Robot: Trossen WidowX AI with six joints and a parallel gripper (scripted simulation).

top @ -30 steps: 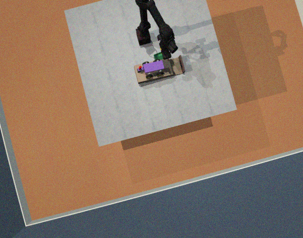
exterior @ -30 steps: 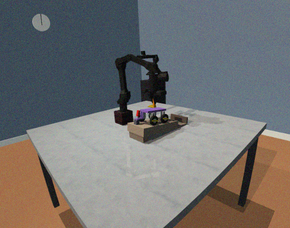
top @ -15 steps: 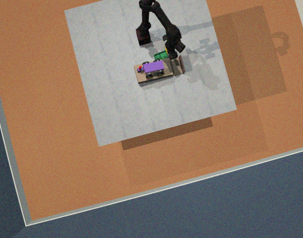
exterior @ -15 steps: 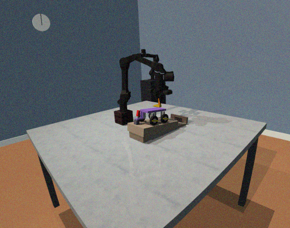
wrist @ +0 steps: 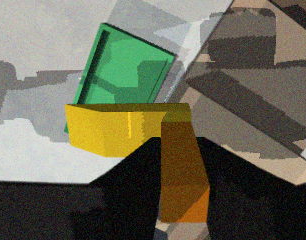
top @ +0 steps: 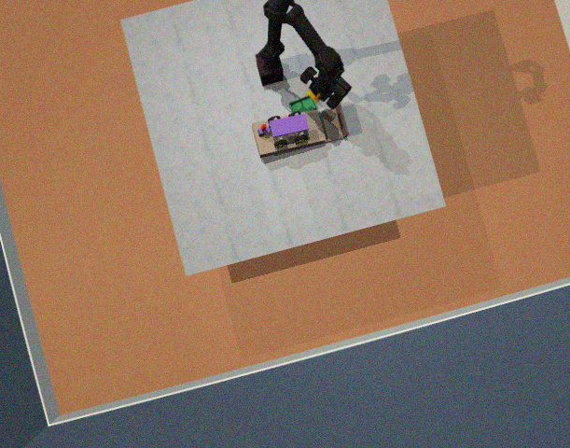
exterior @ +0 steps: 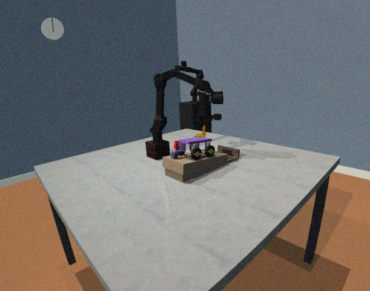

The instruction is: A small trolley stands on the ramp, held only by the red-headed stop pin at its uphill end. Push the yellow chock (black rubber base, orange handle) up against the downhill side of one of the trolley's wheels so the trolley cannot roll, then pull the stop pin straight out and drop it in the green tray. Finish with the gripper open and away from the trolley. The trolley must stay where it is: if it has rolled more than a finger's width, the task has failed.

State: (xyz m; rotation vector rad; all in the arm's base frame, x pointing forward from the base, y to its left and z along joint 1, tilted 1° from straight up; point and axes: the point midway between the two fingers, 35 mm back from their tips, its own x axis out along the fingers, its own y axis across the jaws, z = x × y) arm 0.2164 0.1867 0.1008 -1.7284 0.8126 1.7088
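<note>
My gripper tip is 2 cm past the yellow chock, 1 cm to the left of it and 1 cm above it. Round my gripper tip: purple trolley (11 cm ahead, 14 cm to the right, 4 cm below); raised brown end wall (7 cm ahead, 12 cm to the left, 12 cm below); red-headed stop pin (11 cm ahead, 25 cm to the right, 2 cm below).
</note>
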